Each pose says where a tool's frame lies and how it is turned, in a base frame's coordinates. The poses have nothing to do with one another.
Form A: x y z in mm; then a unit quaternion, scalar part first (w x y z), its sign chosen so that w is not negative.
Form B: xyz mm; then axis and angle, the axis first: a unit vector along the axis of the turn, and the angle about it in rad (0 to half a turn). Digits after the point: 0 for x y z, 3 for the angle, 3 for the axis.
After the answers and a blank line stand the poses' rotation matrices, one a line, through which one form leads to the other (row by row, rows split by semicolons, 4 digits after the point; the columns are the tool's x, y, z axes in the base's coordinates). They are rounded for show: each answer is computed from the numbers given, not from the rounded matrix.
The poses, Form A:
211 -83 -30 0.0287 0.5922 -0.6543 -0.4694
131 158 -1 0.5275 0.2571 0.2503 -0.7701
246 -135 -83 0.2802 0.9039 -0.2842 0.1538
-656 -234 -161 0.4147 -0.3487 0.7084 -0.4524
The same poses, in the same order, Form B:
211 -83 -30 0.592 -0.655 -0.470 3.084
131 158 -1 0.303 0.295 -0.906 2.030
246 -135 -83 0.942 -0.296 0.160 2.574
-656 -234 -161 -0.383 0.778 -0.497 2.286

-0.2969 -0.7480 -0.5935; -0.8019 -0.1421 0.5803; -0.5184 0.6483 -0.5577
-0.3113 0.9411 -0.1319; -0.6837 -0.3182 -0.6567; -0.6600 -0.1143 0.7425
0.7911 -0.6000 0.1188; -0.4276 -0.6814 -0.5940; 0.4373 0.4191 -0.7957
-0.4129 -0.1188 0.9030; -0.8692 0.3475 -0.3517; -0.2720 -0.9301 -0.2468

